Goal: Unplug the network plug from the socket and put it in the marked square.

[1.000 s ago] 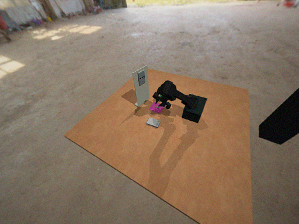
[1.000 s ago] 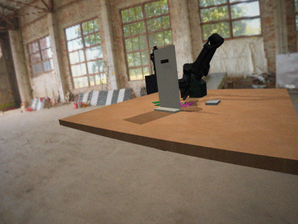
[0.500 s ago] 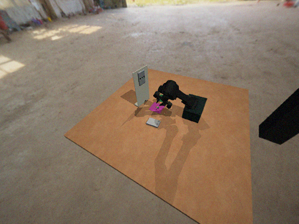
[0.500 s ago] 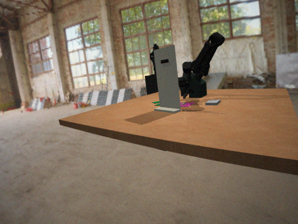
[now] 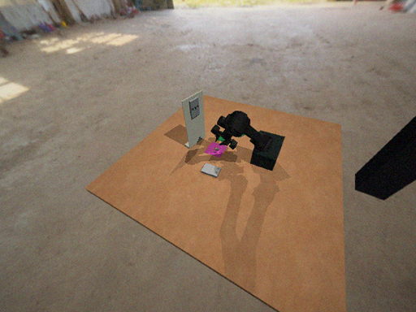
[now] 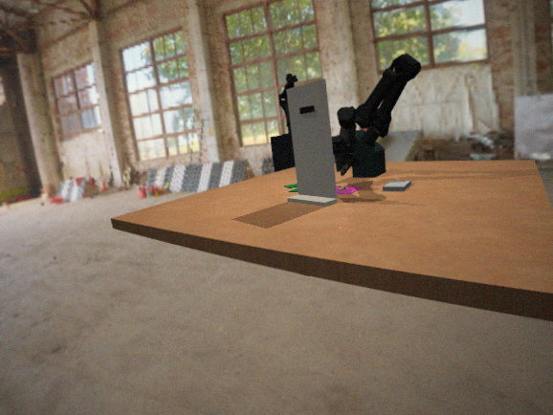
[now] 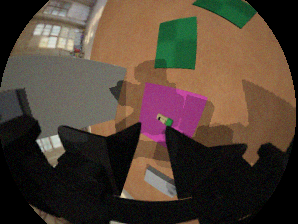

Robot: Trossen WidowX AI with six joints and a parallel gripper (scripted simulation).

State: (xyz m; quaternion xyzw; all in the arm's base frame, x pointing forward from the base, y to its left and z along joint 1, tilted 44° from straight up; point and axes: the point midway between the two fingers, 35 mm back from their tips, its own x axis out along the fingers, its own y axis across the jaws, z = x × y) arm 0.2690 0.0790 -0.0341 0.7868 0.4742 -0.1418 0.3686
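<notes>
Now: the plug 5 cm below my gripper tip, 1 cm to the left of it and 1 cm ahead of it. Also, from my gripper tip: upright panel (17 cm ahead, 11 cm above, 1 cm to the left); grey plate (19 cm to the left, 6 cm behind, 5 cm below); magenta square (6 cm below, 1 cm to the left, 1 cm ahead).
</notes>
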